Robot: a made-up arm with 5 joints.
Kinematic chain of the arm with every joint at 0, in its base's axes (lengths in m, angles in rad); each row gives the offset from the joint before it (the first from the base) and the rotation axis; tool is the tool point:
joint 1: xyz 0 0 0.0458 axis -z
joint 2: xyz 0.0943 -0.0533 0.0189 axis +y
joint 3: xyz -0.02 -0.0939 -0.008 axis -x
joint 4: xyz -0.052 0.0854 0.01 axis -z
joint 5: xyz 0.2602 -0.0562 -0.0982 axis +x
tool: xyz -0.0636 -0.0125 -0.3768
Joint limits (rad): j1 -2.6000..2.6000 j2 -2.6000..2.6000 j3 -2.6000..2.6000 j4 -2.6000..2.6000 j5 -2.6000..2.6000
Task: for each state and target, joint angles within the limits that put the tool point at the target. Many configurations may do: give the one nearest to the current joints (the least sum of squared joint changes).
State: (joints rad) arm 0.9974 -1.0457 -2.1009 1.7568 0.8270
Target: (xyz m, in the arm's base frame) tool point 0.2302 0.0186 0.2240
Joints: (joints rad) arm 0.9969 -1.0252 -2.1382 1.6234 0.8815
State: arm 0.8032 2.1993 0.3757 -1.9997 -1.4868
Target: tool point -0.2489 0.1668 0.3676
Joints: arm 0.2851 2.6000 0.8668 -2.1819 -1.4830
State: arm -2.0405 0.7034 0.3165 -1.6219 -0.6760
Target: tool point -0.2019 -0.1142 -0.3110
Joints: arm -2.0062 0.7785 -0.0508 -1.8426 -0.7424
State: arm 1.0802 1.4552 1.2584 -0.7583 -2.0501
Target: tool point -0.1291 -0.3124 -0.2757
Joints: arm 1.1519 1.3896 1.2077 -0.7146 -1.6072
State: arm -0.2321 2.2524 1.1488 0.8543 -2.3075
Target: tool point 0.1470 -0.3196 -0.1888
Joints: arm 0.5580 2.4681 0.8246 0.3621 -2.3702
